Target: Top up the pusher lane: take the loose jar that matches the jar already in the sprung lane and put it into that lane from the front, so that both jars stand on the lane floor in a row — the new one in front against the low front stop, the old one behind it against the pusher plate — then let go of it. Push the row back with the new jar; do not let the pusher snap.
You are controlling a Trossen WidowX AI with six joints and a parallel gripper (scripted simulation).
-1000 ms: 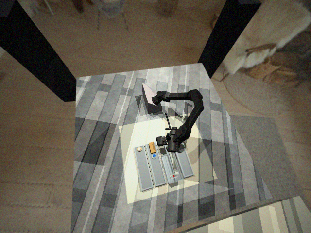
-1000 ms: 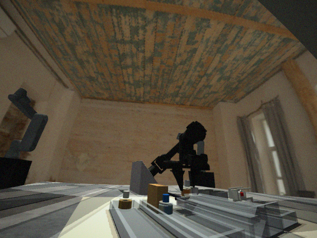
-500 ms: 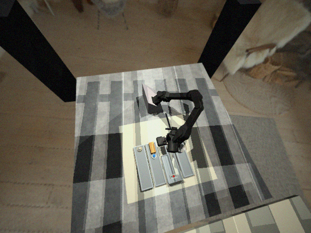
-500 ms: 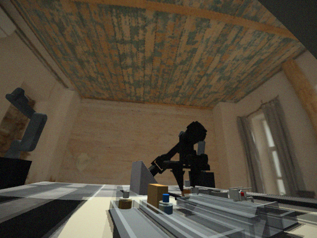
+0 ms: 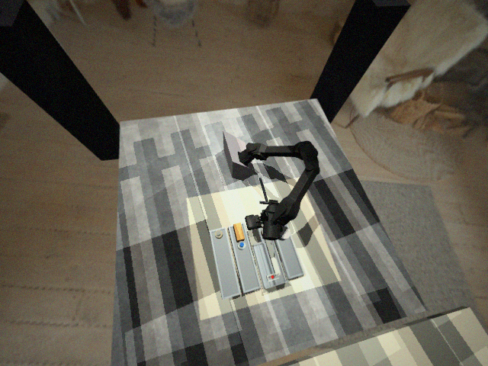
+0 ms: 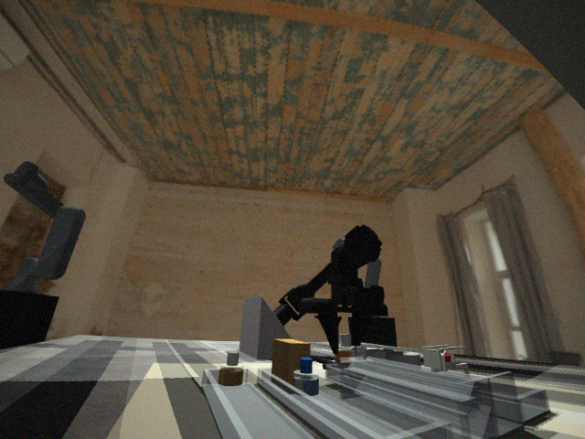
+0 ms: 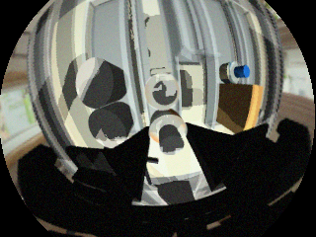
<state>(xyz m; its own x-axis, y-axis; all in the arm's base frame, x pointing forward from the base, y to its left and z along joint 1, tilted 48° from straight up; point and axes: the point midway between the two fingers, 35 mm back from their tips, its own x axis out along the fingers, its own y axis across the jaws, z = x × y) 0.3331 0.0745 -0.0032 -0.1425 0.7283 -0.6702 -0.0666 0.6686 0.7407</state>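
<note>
The brown box lies 12 cm to the right of my gripper tip, 3 cm ahead of it and 1 cm below it. Also, from my gripper tip: blue-capped jar: 12 cm to the right, 8 cm ahead, 2 cm below; then red mark: 23 cm ahead, 2 cm to the right, 2 cm above; then sprung lane: 15 cm ahead, 3 cm below, 1 cm to the right.
</note>
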